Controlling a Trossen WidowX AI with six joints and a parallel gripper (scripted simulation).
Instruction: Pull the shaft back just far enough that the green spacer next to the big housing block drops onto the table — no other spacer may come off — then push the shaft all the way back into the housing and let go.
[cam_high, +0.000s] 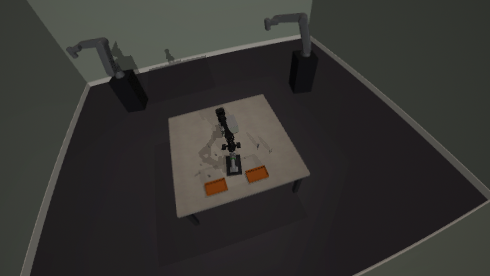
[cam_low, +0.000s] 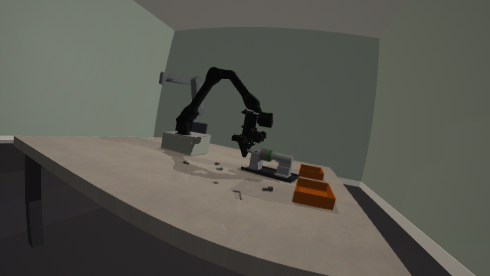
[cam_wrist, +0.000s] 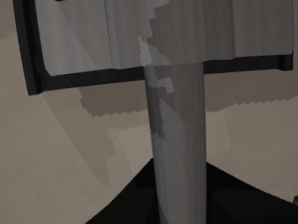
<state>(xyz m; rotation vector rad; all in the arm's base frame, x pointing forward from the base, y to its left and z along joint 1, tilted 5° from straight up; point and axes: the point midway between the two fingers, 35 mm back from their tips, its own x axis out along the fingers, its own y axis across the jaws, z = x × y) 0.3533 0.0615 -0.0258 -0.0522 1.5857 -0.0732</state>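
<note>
Right now the grey shaft is 70 mm ahead of my gripper tip and 30 mm above it. Also, from my gripper tip: green spacer 130 mm ahead, 30 mm above.
</note>
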